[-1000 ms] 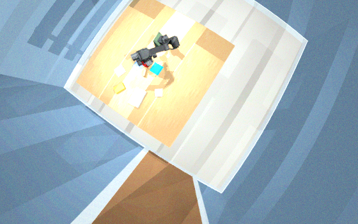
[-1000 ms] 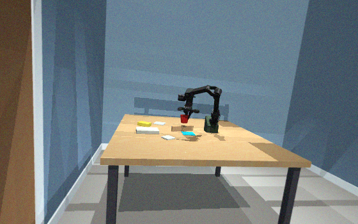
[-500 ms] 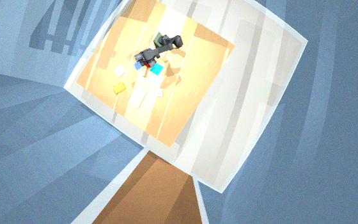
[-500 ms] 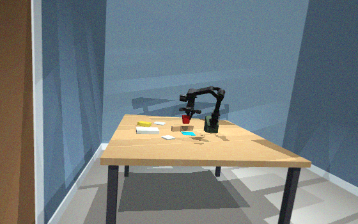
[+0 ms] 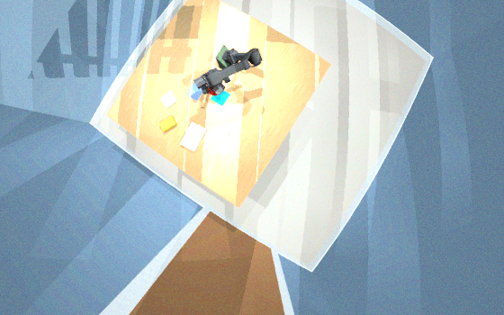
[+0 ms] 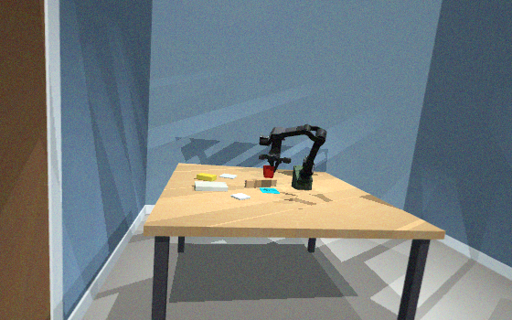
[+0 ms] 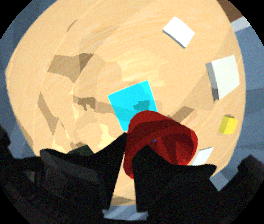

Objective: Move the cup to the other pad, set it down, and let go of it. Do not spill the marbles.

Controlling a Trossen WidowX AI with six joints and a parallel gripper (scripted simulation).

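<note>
Right now my gripper tip is 2 cm short of the cyan pad, 1 cm to the right of it and 12 cm above it. From my gripper tip the other things lie so: long white block 36 cm ahead, 4 cm to the right, 10 cm below; then red cup 2 cm ahead, 2 cm to the right; then pale blue pad 6 cm ahead, 19 cm to the right, 12 cm below.
</note>
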